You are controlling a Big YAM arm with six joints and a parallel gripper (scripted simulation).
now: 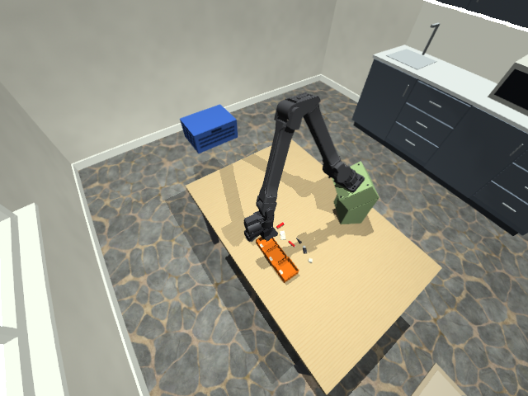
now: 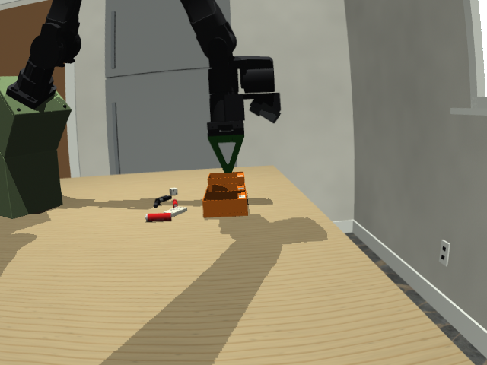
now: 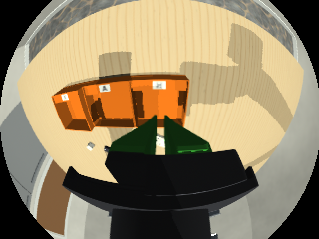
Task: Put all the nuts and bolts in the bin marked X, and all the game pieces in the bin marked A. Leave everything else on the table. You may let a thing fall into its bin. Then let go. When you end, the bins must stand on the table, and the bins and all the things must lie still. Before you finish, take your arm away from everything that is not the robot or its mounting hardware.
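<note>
Right now the orange three-compartment bin tray is 9 cm to the left of my hand, 6 cm below it and 1 cm ahead of it. Round my hand: white domino (11 cm behind, 8 cm below, 2 cm to the left); black USB stick (16 cm to the left, 13 cm behind, 8 cm below); dark bolt (15 cm behind, 11 cm to the left, 8 cm below).
</note>
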